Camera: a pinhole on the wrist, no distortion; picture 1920 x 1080 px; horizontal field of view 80.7 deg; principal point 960.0 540.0 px. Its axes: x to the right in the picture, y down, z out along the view. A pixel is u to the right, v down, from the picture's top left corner.
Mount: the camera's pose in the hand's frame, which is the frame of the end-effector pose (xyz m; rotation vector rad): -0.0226 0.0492 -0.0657 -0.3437 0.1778 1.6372
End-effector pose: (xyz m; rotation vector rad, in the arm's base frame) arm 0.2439 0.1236 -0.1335 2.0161 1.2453 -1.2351
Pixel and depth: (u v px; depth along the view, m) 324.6 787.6 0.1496
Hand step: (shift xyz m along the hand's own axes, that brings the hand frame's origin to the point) -0.0670 0.0141 0.0996
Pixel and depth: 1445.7 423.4 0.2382
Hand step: -0.0325 0.2238 0.1273
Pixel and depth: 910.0 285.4 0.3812
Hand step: 0.0194 0.1628 0.3062
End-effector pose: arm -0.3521 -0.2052 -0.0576 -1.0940 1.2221 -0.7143
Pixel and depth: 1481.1 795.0 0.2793
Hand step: -0.1258 0.2531 0.1496
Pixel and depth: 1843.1 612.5 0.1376
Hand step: -0.0543 0.1934 0.0280
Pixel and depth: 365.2 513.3 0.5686
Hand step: -0.0558 -0.0513 0.5682
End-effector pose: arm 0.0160 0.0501 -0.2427 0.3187 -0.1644 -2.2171
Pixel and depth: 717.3 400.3 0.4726
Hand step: -0.0129 0.1092 0.4174
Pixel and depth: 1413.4 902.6 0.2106
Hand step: -0.1195 0.1890 0.0990
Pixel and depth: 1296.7 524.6 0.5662
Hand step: -0.0915 0.3888 0.4129
